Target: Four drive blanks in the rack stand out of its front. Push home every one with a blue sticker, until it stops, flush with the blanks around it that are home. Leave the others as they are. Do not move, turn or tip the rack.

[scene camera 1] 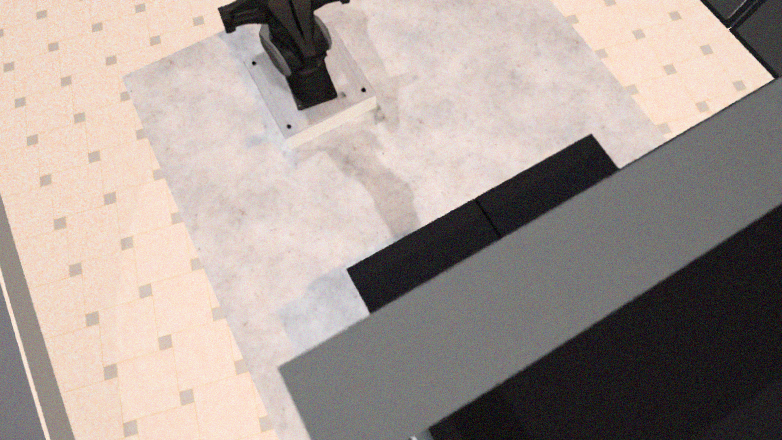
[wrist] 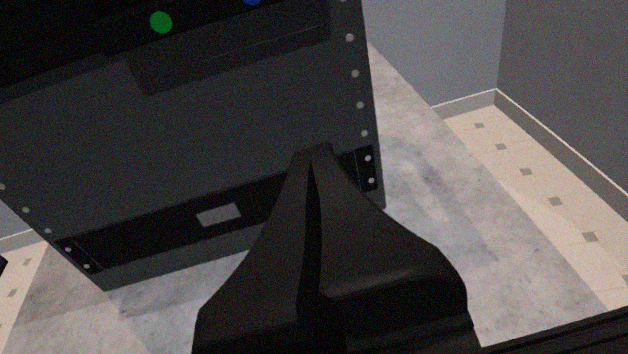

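The grey rack [scene camera 1: 530,240] [wrist: 170,261] stands upright. In the scene view two dark blanks, one at left [scene camera 1: 426,257] and one at right [scene camera 1: 546,186], stand out past its front edge; their stickers are hidden there. In the wrist view a green sticker [wrist: 161,22] and, to its right, a partly cut-off blue sticker [wrist: 252,2] show at the top edge on dark faces. Their blanks' outlines are hard to tell. My gripper [wrist: 319,167] is shut and empty, its tips in front of the rack's lower right part, below the stickers. Contact cannot be told.
The robot's base plate [scene camera 1: 333,114] lies in front of the rack on a pale grey mat [scene camera 1: 229,180]. A black panel [wrist: 150,231] with a light label [wrist: 218,214] crosses the rack's bottom. Grey walls [wrist: 435,45] rise beyond the rack.
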